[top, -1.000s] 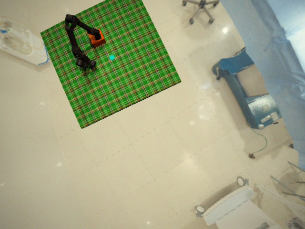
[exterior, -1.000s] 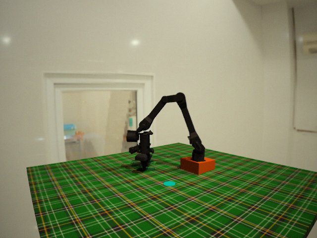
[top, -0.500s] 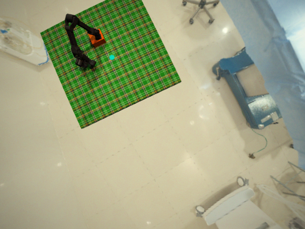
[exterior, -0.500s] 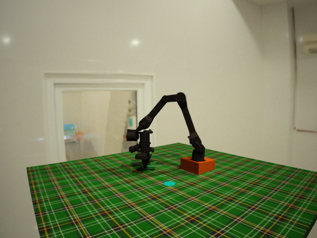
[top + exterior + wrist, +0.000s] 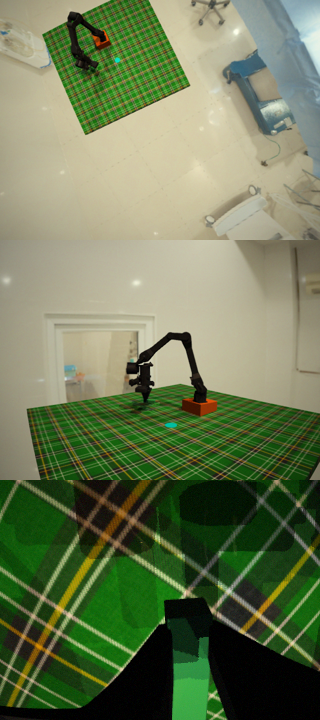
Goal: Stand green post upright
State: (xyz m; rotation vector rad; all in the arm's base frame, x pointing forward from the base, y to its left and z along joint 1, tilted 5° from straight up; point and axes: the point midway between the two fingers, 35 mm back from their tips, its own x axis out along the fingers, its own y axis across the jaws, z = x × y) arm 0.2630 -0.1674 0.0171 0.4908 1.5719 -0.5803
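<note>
Now: gripper tip 250 mm to the right of the cyan circle, 60 mm above it and 30 mm past it. From my gripper tip the other things lie so: green post 20 mm behind, 10 mm to the left.
</note>
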